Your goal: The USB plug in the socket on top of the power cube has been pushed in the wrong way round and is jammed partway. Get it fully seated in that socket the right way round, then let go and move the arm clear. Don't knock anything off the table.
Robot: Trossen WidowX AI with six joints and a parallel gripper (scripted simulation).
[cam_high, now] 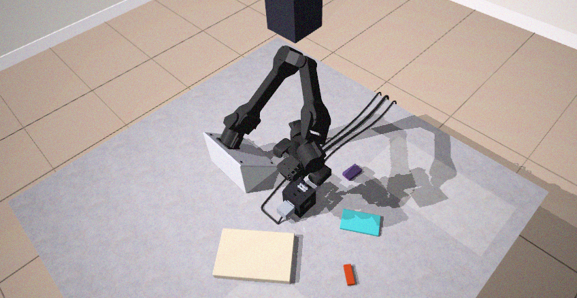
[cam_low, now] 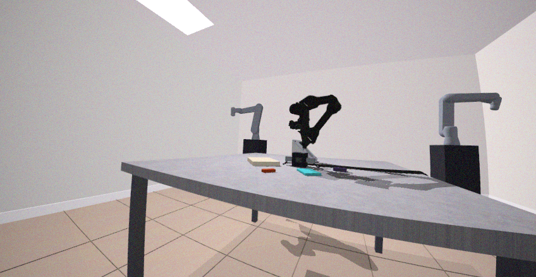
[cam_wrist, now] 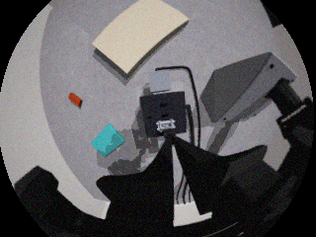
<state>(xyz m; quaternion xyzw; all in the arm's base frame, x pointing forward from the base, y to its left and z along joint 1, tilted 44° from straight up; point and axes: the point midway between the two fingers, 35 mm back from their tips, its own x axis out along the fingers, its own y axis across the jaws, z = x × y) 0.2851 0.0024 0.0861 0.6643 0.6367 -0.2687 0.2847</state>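
Right now my gripper tip is 2 cm above the light USB plug. From my gripper tip the other things lie so: cream pad (3 cm ahead, 24 cm to the right, 12 cm below); then purple block (5 cm ahead, 20 cm to the left, 12 cm below); then cyan card (19 cm ahead, 6 cm to the left, 12 cm below).
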